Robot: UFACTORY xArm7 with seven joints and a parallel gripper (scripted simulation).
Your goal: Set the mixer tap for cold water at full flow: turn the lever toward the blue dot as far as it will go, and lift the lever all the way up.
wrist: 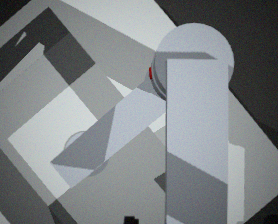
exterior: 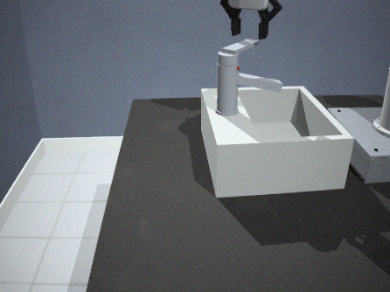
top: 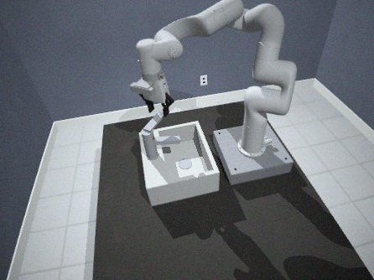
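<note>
The flat lever lies 30 mm to the left of my hand, 30 mm below it and 20 mm ahead of it. From my hand the other things lie so: white sink basin (260 mm below, 70 mm to the left, 60 mm behind); then grey mixer tap (80 mm below, 50 mm to the left, 40 mm ahead).
</note>
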